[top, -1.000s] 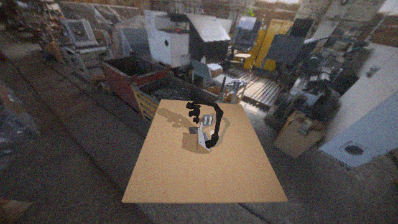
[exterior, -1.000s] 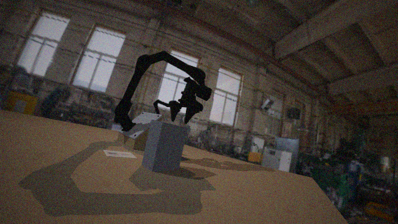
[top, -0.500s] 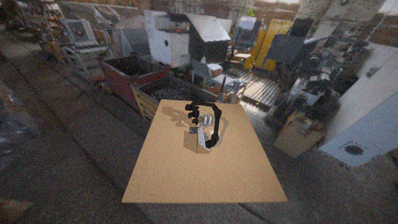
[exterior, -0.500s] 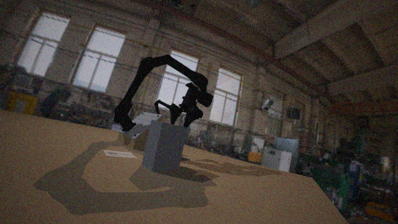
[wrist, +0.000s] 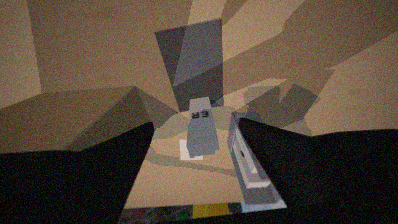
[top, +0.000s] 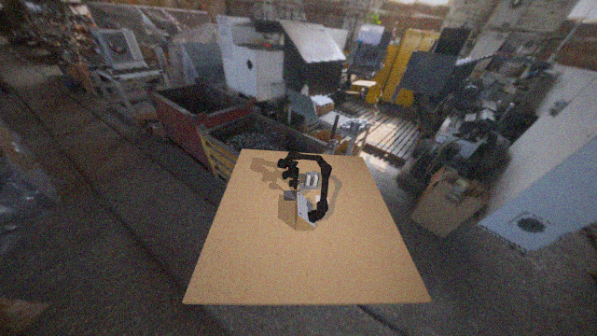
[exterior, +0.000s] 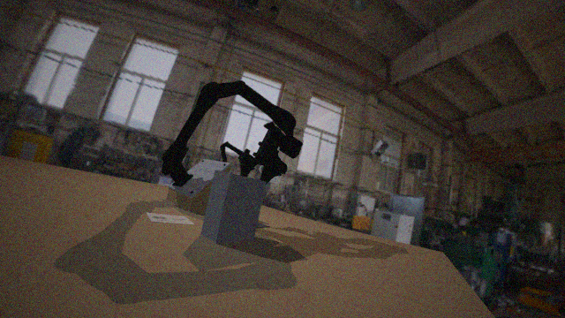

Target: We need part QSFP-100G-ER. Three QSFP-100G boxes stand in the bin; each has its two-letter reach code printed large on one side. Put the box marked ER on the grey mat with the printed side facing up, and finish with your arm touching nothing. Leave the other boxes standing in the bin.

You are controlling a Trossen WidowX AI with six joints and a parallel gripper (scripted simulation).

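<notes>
The grey mat lies 10 mm to the left of my gripper tip and 120 mm below it. Also, from my gripper tip: paper 60 mm behind, 210 mm to the right, 120 mm below.
</notes>
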